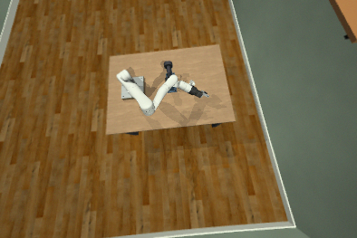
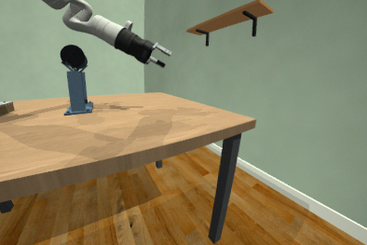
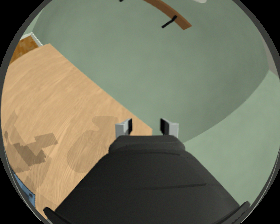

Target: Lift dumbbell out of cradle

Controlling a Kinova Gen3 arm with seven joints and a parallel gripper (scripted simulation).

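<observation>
The dumbbell lies 33 cm behind my hand, 23 cm to the left of it and 1 cm above it. The rest, counted from my hand: blue cradle 33 cm behind, 23 cm to the left, 12 cm below.
</observation>
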